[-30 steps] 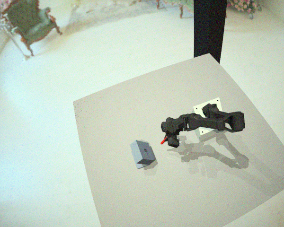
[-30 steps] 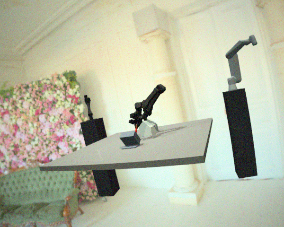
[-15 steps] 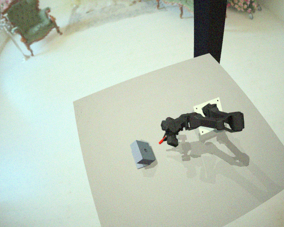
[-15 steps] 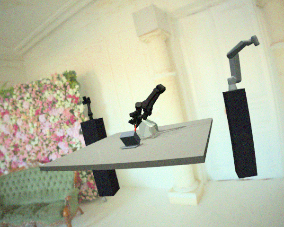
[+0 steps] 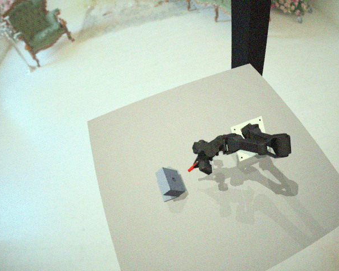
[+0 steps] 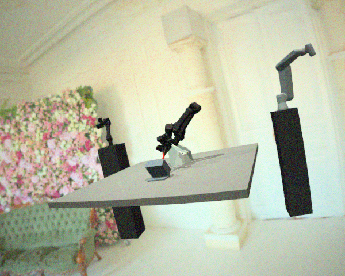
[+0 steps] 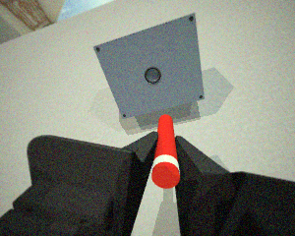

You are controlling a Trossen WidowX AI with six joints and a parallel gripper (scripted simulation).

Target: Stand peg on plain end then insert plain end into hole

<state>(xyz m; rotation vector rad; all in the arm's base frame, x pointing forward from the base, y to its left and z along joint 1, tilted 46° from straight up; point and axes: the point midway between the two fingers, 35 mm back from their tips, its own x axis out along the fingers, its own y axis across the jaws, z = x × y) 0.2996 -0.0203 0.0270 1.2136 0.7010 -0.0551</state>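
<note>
My gripper tip is now 13 cm short of the grey sloped panel, 2 cm to the left of it and 7 cm above it. Also, from my gripper tip: red peg: 1 cm behind, 1 cm above.
</note>
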